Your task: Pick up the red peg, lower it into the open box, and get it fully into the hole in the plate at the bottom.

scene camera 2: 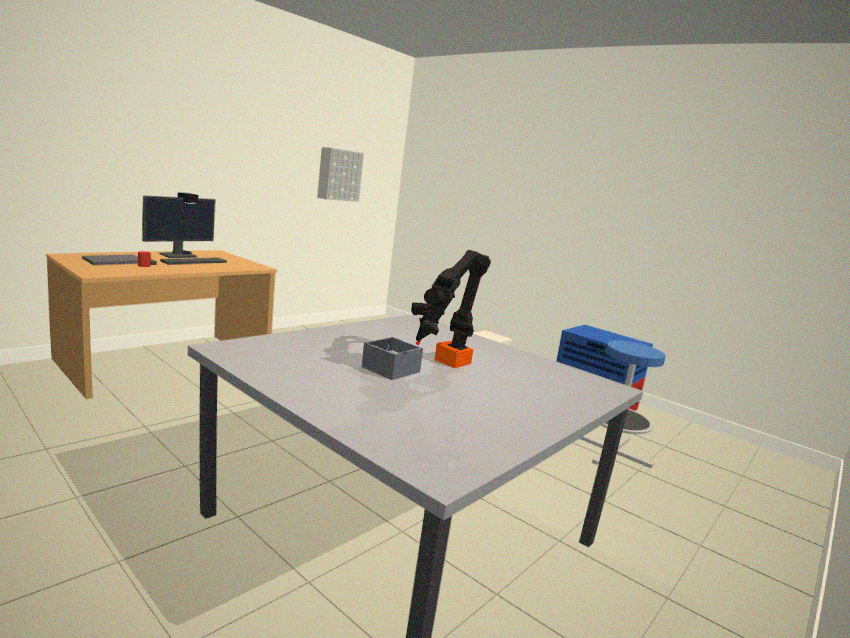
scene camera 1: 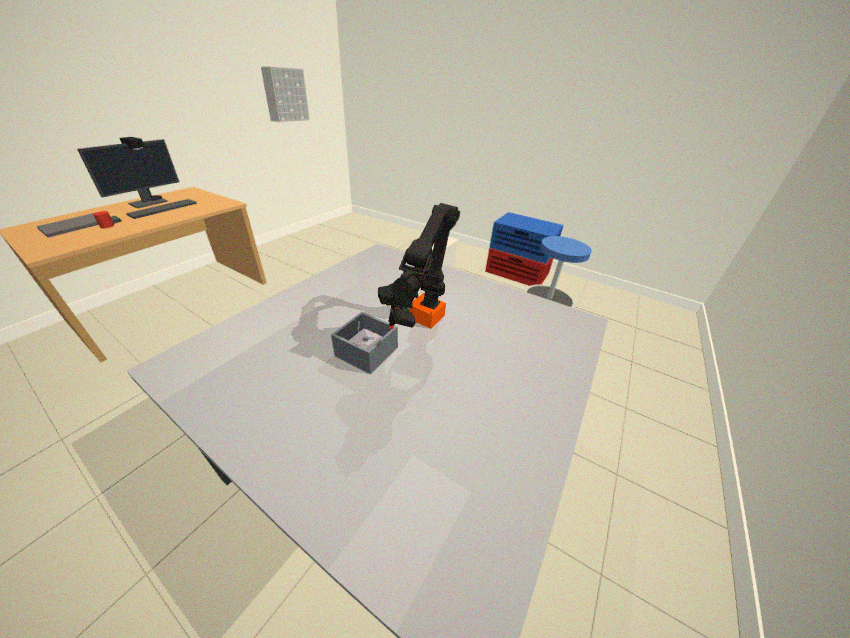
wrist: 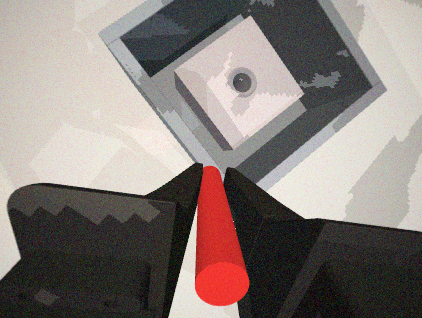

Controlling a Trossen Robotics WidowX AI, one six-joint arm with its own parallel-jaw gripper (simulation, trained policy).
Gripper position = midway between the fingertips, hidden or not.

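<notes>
Scene camera 1 shows my gripper (scene camera 1: 390,323) and a grey box (scene camera 1: 368,361). In scene camera 2, the box (scene camera 2: 376,358) and my gripper (scene camera 2: 417,339) are visible. The wrist view shows a red peg (wrist: 220,274), a plate (wrist: 236,85), the grey box (wrist: 339,82) and my gripper (wrist: 213,173).
</notes>
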